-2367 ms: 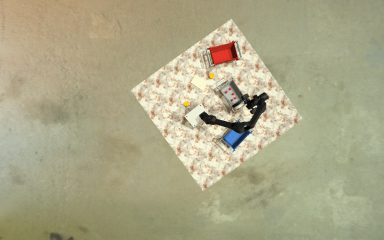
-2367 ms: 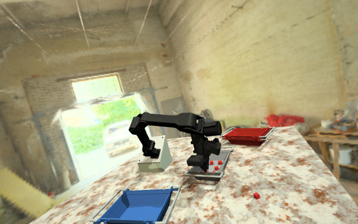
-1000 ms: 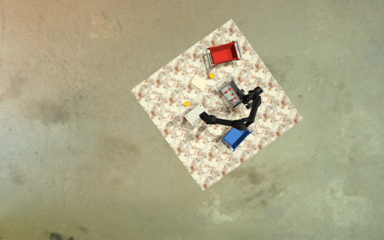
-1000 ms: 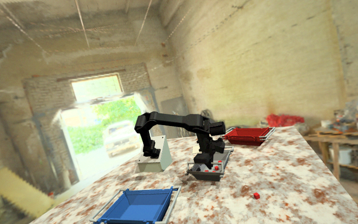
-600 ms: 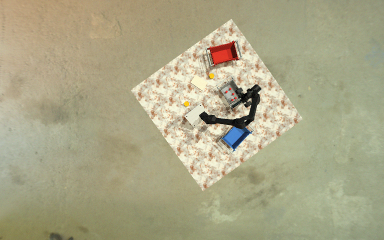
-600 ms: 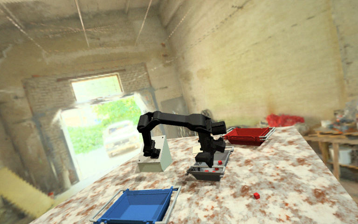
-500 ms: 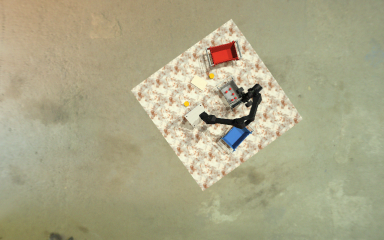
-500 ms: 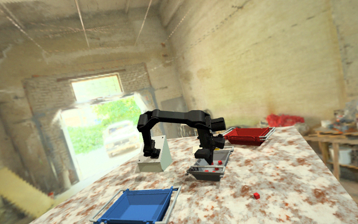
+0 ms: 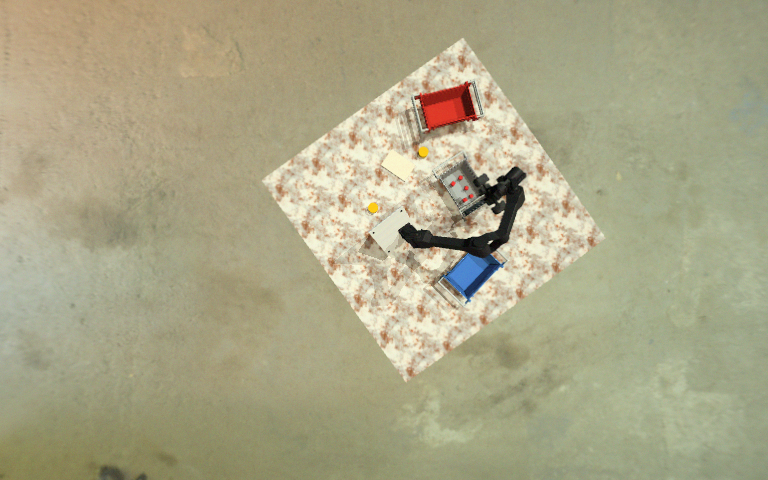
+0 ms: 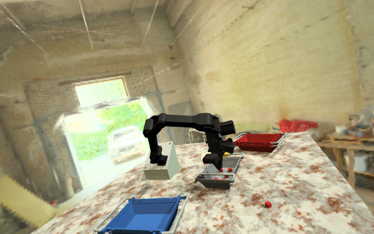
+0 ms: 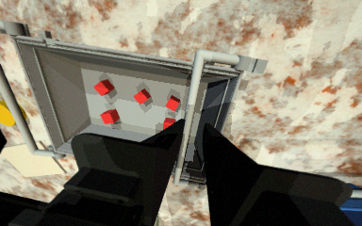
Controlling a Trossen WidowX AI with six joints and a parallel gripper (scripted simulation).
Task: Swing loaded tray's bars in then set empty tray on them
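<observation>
The blue tray lies 240 mm behind my gripper tip, 270 mm to the right of it and 50 mm below it. The rest, counted from my gripper tip: red block (190 mm ahead, 100 mm to the right, 80 mm below); cream card (220 mm behind, 380 mm to the left, 90 mm below).
</observation>
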